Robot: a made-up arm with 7 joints. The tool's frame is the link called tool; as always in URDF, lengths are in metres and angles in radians. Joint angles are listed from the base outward. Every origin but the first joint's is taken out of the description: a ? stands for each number. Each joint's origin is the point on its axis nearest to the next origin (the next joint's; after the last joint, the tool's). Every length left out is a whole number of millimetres.
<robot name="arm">
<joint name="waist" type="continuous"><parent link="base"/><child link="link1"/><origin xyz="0.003 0.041 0.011" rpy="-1.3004 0.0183 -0.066"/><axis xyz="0 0 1"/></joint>
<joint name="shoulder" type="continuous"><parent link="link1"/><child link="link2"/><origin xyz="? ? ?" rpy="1.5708 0 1.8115"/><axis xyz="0 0 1"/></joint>
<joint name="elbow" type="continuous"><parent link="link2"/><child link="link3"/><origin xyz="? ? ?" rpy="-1.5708 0 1.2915"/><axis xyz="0 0 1"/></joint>
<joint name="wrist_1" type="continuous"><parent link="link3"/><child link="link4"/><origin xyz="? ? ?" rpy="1.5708 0 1.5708"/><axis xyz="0 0 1"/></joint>
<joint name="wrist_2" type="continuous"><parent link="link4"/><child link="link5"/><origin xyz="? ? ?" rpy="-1.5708 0 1.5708"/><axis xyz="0 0 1"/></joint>
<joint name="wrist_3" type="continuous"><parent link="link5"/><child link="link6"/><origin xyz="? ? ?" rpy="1.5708 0 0"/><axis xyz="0 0 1"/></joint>
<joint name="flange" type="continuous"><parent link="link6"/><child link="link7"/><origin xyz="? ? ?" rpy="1.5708 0 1.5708"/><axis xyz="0 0 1"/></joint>
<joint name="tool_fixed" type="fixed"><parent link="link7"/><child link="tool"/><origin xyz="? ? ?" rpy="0 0 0"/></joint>
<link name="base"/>
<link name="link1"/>
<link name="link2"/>
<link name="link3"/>
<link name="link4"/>
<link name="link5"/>
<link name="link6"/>
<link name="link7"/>
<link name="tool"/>
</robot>
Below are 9 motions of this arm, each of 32 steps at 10 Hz.
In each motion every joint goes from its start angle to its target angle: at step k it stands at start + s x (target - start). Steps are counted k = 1, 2, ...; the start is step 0. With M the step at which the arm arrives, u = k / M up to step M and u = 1 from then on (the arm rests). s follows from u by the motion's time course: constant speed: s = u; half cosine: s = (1 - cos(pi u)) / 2; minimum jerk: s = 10 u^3 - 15 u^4 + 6 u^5.
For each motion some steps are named. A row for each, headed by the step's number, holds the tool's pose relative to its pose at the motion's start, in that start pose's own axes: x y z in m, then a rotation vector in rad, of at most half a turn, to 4 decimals.
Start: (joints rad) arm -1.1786 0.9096 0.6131 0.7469 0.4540 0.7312 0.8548
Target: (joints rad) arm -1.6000 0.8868 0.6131 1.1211 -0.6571 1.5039 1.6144
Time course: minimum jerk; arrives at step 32
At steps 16, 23, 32:
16: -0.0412 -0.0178 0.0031 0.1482 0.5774 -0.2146
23: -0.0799 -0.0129 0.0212 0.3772 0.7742 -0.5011
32: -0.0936 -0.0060 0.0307 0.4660 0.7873 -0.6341

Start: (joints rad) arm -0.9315 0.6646 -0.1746 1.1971 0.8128 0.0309 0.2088
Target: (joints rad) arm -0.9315 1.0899 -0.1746 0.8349 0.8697 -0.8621 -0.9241
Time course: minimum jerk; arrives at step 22
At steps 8, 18, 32:
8: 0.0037 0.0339 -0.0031 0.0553 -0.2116 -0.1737
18: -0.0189 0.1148 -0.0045 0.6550 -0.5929 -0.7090
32: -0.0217 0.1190 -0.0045 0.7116 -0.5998 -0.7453

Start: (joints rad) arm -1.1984 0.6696 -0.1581 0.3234 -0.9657 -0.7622 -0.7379
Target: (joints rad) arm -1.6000 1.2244 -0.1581 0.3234 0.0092 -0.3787 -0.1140
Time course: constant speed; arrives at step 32
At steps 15, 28, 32:
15: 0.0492 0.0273 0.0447 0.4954 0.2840 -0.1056
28: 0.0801 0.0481 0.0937 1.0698 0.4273 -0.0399
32: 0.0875 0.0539 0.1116 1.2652 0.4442 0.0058

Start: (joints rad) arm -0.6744 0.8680 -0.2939 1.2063 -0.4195 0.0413 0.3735
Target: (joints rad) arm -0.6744 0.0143 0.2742 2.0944 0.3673 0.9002 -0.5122
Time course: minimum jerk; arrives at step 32
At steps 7, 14, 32:
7: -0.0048 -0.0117 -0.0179 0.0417 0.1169 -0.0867
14: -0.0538 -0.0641 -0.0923 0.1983 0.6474 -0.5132
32: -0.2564 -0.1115 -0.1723 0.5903 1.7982 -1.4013

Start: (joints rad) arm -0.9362 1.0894 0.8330 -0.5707 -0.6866 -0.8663 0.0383
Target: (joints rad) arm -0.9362 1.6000 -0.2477 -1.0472 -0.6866 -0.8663 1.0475
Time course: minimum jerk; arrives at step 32
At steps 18, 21, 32:
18: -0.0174 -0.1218 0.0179 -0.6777 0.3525 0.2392
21: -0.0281 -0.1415 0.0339 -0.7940 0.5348 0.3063
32: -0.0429 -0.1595 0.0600 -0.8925 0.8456 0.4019

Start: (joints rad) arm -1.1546 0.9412 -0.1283 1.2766 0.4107 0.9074 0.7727
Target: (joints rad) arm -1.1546 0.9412 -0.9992 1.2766 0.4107 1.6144 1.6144
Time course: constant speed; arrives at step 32
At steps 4, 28, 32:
4: -0.0020 0.0007 -0.0026 0.1127 -0.0104 0.1732
28: -0.0153 0.0143 -0.0167 0.6820 -0.2110 1.3270
32: -0.0184 0.0173 -0.0185 0.7590 -0.2614 1.5322

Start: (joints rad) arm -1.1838 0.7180 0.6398 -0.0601 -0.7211 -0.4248 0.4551
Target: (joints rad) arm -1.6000 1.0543 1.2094 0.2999 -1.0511 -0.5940 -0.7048
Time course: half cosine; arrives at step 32
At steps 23, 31, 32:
23: 0.0715 0.0671 0.1085 -0.1483 -0.6953 -0.4423
31: 0.0733 0.0880 0.1298 -0.1280 -0.8776 -0.5068
32: 0.0732 0.0883 0.1301 -0.1275 -0.8800 -0.5075

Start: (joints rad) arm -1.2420 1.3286 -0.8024 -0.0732 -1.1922 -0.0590 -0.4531
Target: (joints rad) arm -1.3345 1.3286 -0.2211 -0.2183 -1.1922 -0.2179 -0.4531
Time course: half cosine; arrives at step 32
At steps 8, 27, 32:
8: -0.0008 0.0029 0.0246 0.0657 -0.1040 0.0103
27: -0.0393 -0.0087 0.1491 0.4496 -0.6514 0.0540
32: -0.0441 -0.0113 0.1570 0.4800 -0.6908 0.0565

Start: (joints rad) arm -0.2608 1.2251 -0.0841 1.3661 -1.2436 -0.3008 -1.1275
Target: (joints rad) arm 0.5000 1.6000 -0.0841 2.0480 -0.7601 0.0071 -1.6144
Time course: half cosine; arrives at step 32
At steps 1, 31, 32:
1: -0.0007 0.0003 -0.0001 0.0004 0.0037 0.0007
31: -0.2328 -0.0030 0.1419 -0.1547 1.2768 0.5353
32: -0.2331 -0.0033 0.1425 -0.1555 1.2788 0.5374

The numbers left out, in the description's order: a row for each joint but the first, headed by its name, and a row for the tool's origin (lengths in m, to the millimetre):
shoulder: -0.004 0.015 0
elbow: 0.123 -0.031 0
wrist_1: 0.003 -0.013 0
wrist_2: -0.162 -0.013 0
wrist_3: 0 0 0
flange: 0 0.054 0
tool: 0 0 0

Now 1 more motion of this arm.
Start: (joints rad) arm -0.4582 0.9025 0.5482 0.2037 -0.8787 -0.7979 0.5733
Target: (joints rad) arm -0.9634 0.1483 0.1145 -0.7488 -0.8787 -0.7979 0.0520
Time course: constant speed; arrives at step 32
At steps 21, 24, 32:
21: -0.0673 -0.1113 0.0580 -0.9291 -0.0139 -0.3050
24: -0.0720 -0.1204 0.0763 -1.0746 -0.0624 -0.3297
32: -0.0790 -0.1284 0.1292 -1.4587 -0.2520 -0.3554

